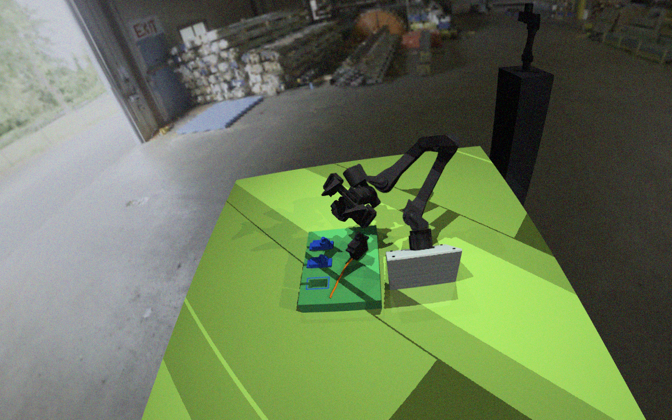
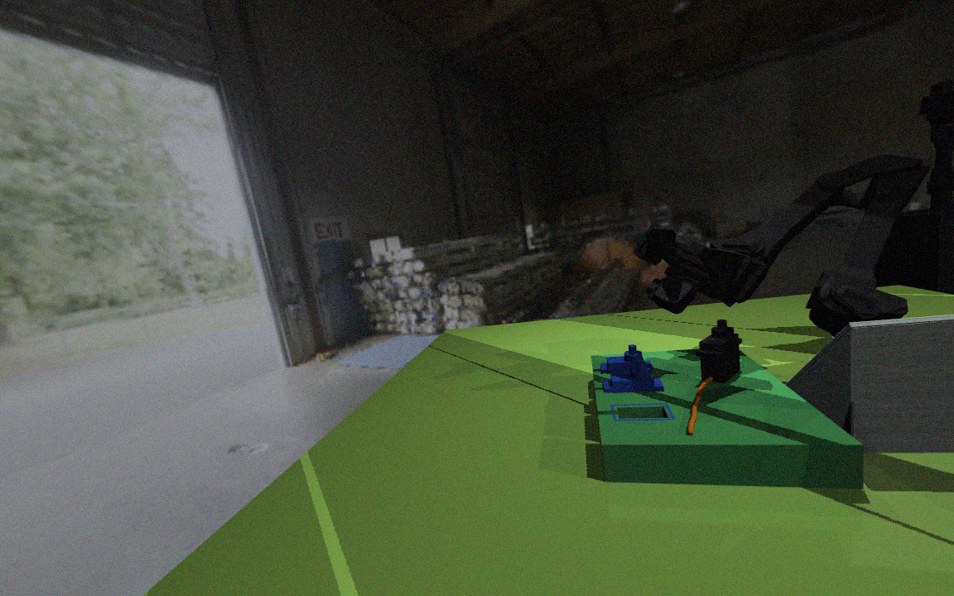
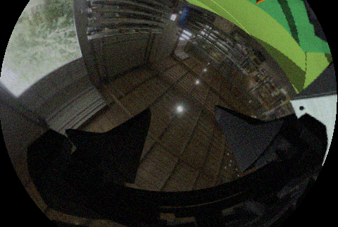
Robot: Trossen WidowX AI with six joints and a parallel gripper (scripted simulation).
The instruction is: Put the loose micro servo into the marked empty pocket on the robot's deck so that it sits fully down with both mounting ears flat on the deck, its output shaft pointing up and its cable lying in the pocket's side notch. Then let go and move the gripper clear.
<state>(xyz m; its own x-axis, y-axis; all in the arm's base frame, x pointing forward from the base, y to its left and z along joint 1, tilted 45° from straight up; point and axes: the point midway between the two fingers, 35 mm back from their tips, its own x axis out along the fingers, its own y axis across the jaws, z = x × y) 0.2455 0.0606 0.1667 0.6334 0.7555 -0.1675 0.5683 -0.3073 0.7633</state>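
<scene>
Now: the green deck 20 mm behind my gripper tip, 40 mm to the left of it and 230 mm below it.
</scene>
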